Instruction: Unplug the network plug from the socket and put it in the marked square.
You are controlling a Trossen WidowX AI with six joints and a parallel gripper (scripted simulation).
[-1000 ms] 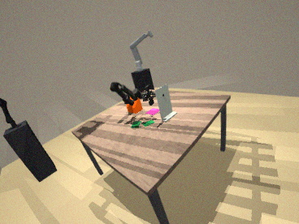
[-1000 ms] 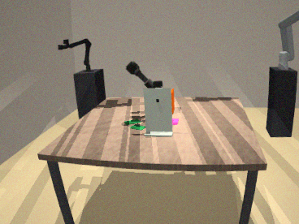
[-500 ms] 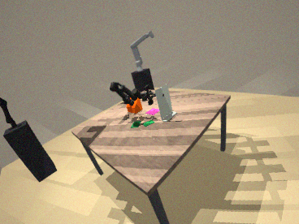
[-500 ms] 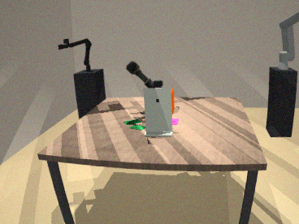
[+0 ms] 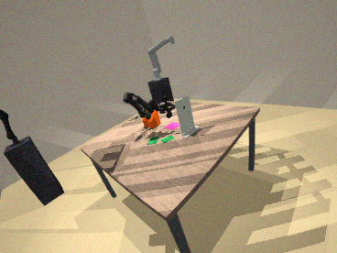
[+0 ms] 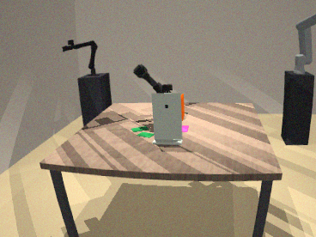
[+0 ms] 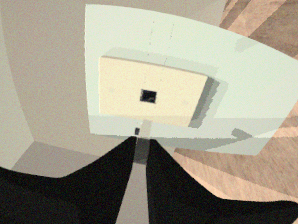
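Right now the magenta square is 14 cm behind my gripper tip, 4 cm to the left of it and 22 cm below it. The rest, counted from my gripper tip: pale plug (1 cm ahead); then upright panel (9 cm ahead, 8 cm below).
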